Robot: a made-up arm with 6 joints.
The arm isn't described. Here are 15 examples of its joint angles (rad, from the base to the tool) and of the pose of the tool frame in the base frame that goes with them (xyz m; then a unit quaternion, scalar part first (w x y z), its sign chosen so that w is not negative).
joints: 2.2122 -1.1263 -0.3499 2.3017 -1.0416 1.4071
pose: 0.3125 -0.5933 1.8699 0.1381 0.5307 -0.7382 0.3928
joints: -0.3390 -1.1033 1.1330 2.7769 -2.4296 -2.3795
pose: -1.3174 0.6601 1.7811 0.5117 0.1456 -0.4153 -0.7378
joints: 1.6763 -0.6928 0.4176 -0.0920 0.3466 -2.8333
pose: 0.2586 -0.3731 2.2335 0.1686 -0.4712 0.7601 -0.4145
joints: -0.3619 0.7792 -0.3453 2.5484 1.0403 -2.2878
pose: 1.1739 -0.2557 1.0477 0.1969 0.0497 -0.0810 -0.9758
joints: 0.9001 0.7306 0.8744 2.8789 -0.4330 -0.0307
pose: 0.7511 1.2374 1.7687 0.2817 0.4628 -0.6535 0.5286
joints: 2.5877 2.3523 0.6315 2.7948 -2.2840 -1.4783
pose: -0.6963 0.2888 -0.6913 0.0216 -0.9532 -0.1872 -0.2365
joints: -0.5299 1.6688 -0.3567 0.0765 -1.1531 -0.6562
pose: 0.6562 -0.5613 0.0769 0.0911 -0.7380 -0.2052 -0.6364
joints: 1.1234 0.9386 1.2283 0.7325 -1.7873 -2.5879
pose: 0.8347 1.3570 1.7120 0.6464 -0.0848 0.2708 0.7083
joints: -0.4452 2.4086 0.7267 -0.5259 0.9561 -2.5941
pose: 0.4802 -0.3643 -0.6877 0.9761 0.0650 -0.1872 0.0889
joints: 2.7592 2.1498 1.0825 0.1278 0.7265 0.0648
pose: -1.0458 0.6799 -0.4395 0.6308 0.5512 0.5290 -0.1354
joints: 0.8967 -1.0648 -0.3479 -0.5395 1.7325 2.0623
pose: -0.1014 -0.4218 1.6539 0.6223 -0.4497 0.6403 0.0227
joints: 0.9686 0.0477 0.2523 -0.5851 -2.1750 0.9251
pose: 0.5942 0.5359 1.9025 0.8719 0.2594 0.1570 -0.3845
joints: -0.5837 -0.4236 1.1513 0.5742 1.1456 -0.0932
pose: -0.5121 0.1654 2.4810 0.0552 -0.6548 0.2940 -0.6941
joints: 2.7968 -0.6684 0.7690 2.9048 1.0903 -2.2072
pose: 0.5751 -0.3505 2.3108 0.1968 0.6816 0.7041 0.0300
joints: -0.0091 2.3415 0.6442 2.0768 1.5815 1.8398
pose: 0.9383 0.1084 -0.6701 0.2235 0.9087 0.1319 0.3269
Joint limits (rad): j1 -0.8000..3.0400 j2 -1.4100..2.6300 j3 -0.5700..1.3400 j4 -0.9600..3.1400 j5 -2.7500..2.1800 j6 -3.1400..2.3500
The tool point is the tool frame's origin. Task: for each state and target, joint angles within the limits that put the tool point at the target. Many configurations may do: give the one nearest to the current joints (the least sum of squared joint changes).
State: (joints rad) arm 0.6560 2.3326 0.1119 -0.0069 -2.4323 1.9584
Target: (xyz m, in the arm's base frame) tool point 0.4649 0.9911 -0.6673
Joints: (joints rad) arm 1.3502 2.3708 1.1395 0.4233 -2.2568 2.0286
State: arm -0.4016 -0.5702 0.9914 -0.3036 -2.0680 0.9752
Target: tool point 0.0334 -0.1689 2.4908
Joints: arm -0.2689 -0.2241 1.1073 -0.5103 -2.0692 0.9921
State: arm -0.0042 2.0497 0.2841 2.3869 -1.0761 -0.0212
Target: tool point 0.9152 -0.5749 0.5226
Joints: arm -0.7463 1.1998 -0.5700 2.5928 -1.0944 -0.0701
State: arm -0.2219 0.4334 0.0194 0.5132 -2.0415 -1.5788
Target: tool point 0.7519 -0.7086 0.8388
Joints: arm -0.6279 0.8838 -0.5542 0.3564 -2.0463 -1.5979
